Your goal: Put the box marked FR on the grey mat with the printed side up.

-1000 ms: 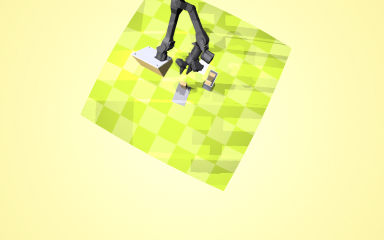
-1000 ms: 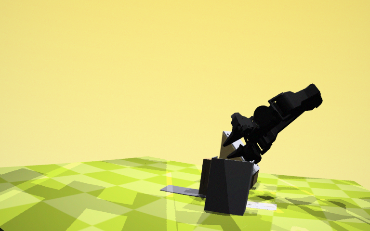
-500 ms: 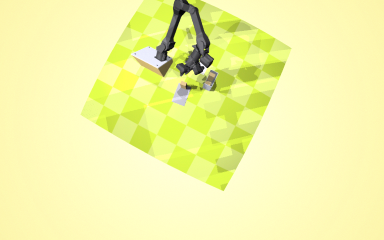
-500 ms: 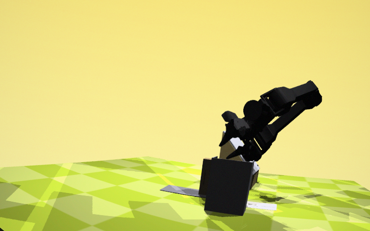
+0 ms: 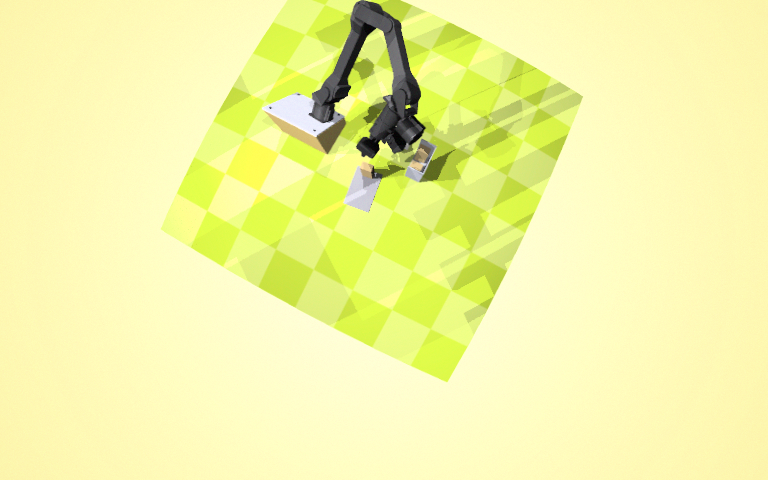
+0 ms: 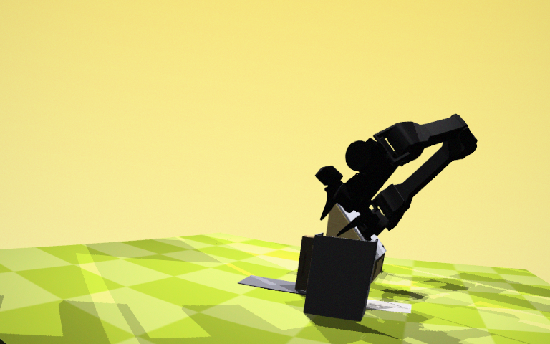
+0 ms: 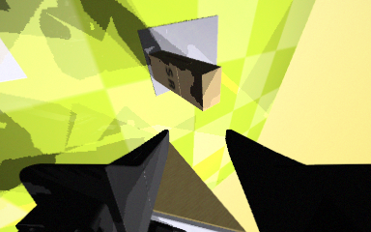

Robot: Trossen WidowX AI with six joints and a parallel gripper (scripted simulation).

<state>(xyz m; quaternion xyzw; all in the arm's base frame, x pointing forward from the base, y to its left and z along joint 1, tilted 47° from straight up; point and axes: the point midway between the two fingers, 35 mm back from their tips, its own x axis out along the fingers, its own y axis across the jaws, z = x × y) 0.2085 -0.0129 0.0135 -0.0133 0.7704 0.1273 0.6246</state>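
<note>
Right now my gripper tip is 4 cm short of the grey mat, 9 cm to the left of it and 14 cm above it. Round my gripper tip: thin white slab (5 cm ahead, 17 cm to the left, 14 cm below).
</note>
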